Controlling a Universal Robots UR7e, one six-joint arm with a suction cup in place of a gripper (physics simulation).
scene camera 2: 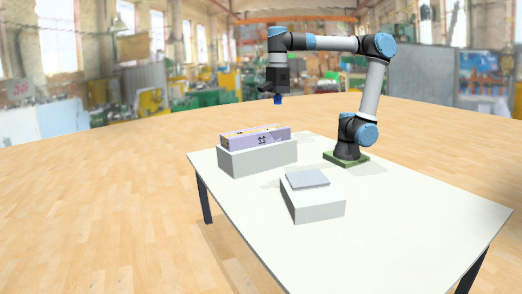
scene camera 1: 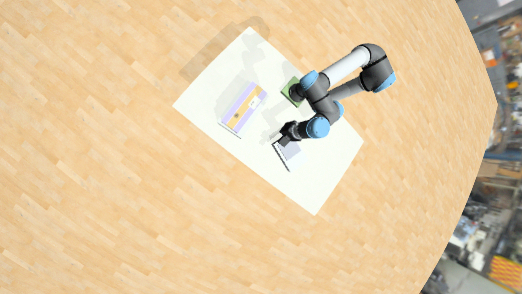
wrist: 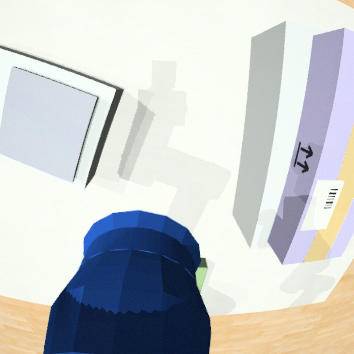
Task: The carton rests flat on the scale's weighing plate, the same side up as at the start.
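There is a lilac carton here, which I find in the scene cameras at (scene camera 2: 242, 139) and (scene camera 1: 243, 108), and in the wrist view at (wrist: 305, 228). A pale grey block (scene camera 2: 237, 164) is here too, and the wrist view has the block (wrist: 279, 58) as well. I can also see a scale (scene camera 2: 309, 195), and that same scale (wrist: 62, 116) is visible from the wrist. As for myself, I see my suction cup (wrist: 136, 280).
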